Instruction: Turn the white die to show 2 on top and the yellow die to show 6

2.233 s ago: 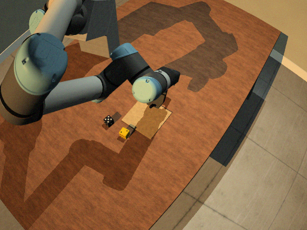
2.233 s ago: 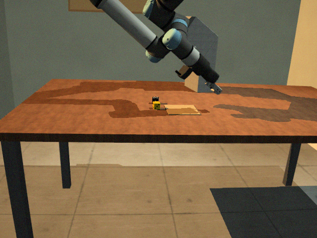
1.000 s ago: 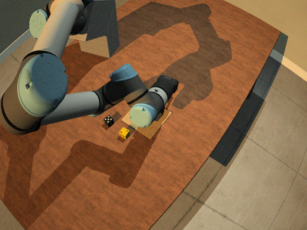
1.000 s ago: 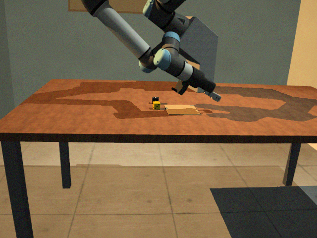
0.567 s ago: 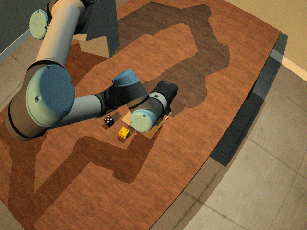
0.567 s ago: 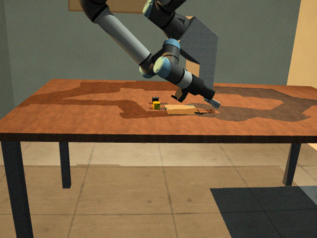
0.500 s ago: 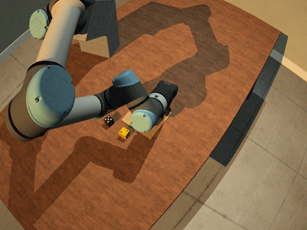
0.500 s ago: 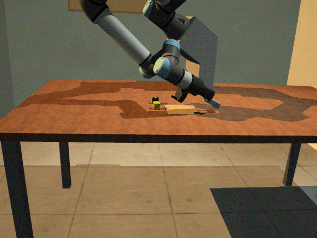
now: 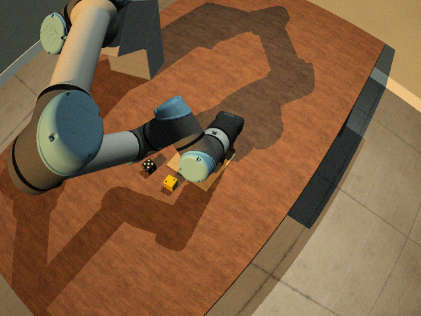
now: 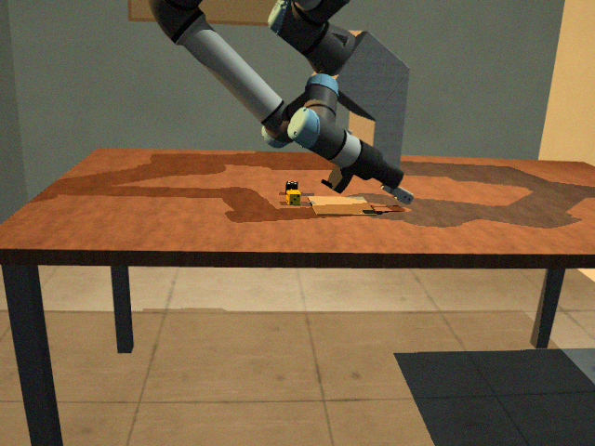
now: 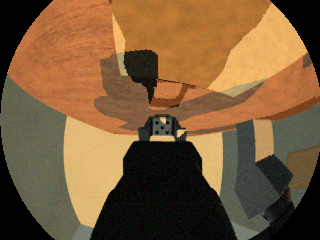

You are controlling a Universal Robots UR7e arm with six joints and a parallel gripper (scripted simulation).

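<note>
My hand is right at the white die. Round my hand: yellow die 40 mm behind, 260 mm to the right, 20 mm below; then tan mat 20 mm behind, 140 mm to the right, 30 mm below; then black die 120 mm behind, 250 mm to the right, 20 mm below.
</note>
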